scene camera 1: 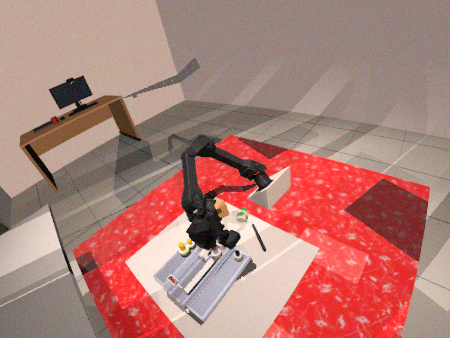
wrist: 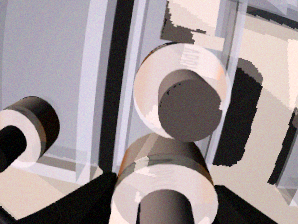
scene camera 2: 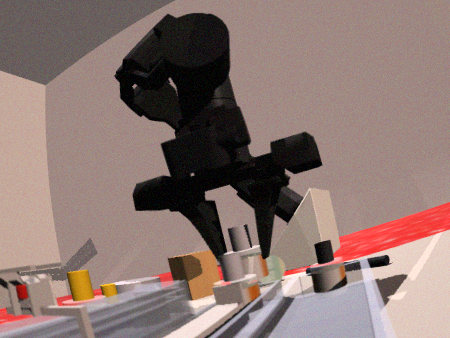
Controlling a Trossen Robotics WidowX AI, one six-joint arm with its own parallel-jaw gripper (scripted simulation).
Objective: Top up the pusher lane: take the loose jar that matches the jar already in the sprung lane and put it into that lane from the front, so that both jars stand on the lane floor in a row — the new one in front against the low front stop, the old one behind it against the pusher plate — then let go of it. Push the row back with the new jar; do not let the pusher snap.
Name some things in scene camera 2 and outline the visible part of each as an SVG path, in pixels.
The gripper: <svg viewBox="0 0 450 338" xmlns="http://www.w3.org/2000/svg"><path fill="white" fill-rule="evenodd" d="M195 104L182 113L182 119L178 120L179 128L175 130L176 139L161 144L170 176L162 175L145 182L136 183L133 190L135 210L162 211L169 209L170 212L179 211L200 232L219 262L218 256L227 253L227 248L215 201L205 200L205 192L253 179L255 183L247 184L254 204L261 254L263 258L268 258L270 256L272 228L274 226L280 190L282 187L289 185L289 180L285 176L285 169L293 174L298 174L322 166L316 141L313 136L306 132L301 132L284 139L271 141L270 153L252 158L248 145L251 143L251 137L241 108L234 100L220 98Z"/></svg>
A tan box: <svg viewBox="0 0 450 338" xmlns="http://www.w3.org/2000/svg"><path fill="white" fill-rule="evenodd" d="M211 250L168 258L172 280L187 280L191 301L214 295L212 289L214 283L220 281L215 256Z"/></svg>
